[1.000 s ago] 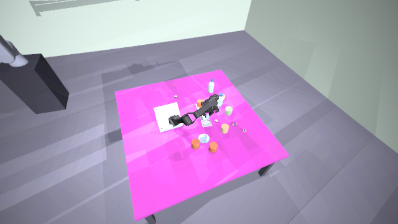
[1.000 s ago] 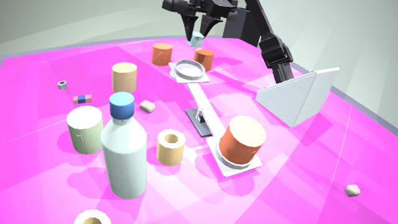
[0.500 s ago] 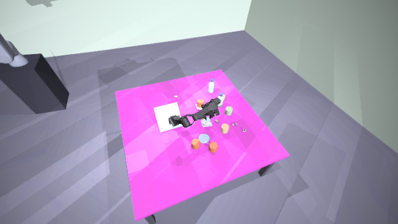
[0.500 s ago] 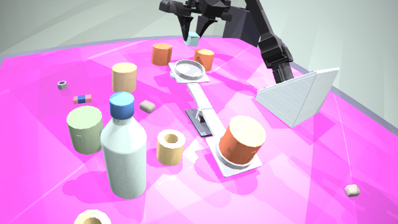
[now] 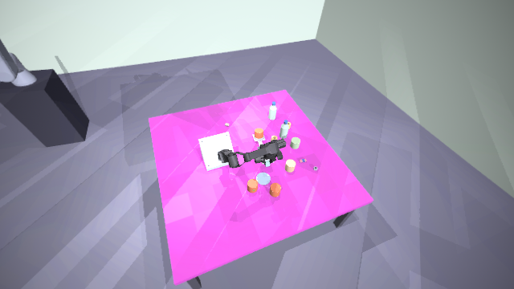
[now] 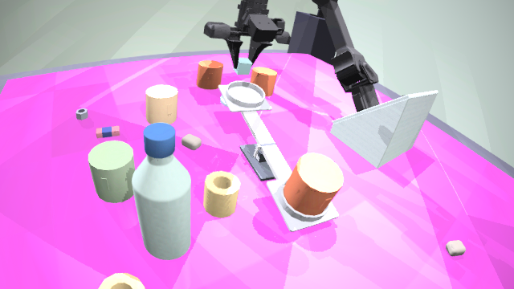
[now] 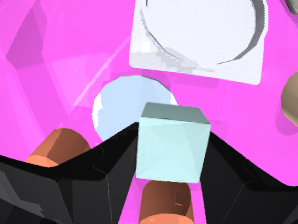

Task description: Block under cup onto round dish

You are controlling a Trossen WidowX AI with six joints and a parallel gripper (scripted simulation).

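The round dish lies 30 mm behind my gripper tip, 40 mm to the right of it and 110 mm below it. Round my gripper tip: orange cup 130 mm behind, 110 mm to the right, 70 mm below; then light blue block 10 mm above; then tan cup 180 mm ahead, 10 mm to the left, 70 mm below.
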